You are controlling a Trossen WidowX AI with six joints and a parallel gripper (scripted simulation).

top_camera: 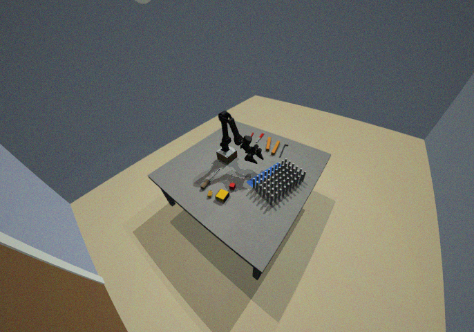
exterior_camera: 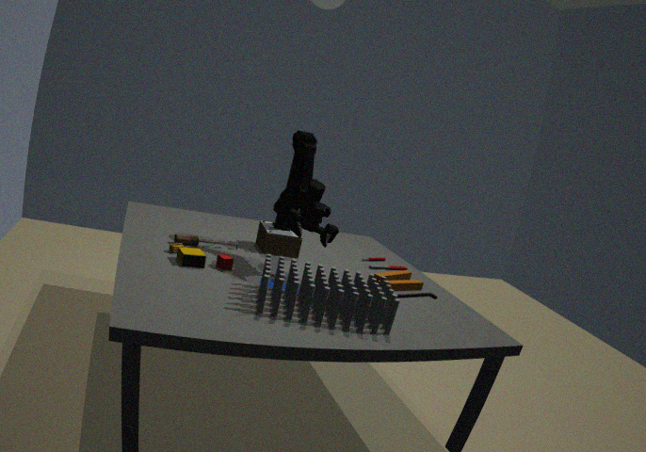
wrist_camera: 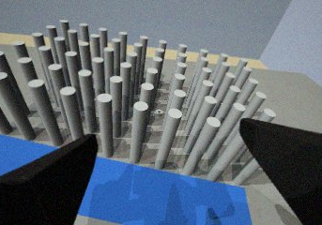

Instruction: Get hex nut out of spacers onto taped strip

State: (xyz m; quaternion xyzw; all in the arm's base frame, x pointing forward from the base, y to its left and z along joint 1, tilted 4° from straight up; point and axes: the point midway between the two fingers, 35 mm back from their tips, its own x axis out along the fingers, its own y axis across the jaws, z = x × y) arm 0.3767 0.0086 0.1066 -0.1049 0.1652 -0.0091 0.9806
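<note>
My gripper tip is 420 mm to the left of the yellow-handled tool, 170 mm past it and 140 mm above it. The rest, counted from my gripper tip: blue taped strip: 160 mm below, 40 mm to the left, 40 mm ahead; red cube: 260 mm to the right, 140 mm below, 80 mm behind; yellow block: 380 mm to the right, 140 mm below, 80 mm behind.
</note>
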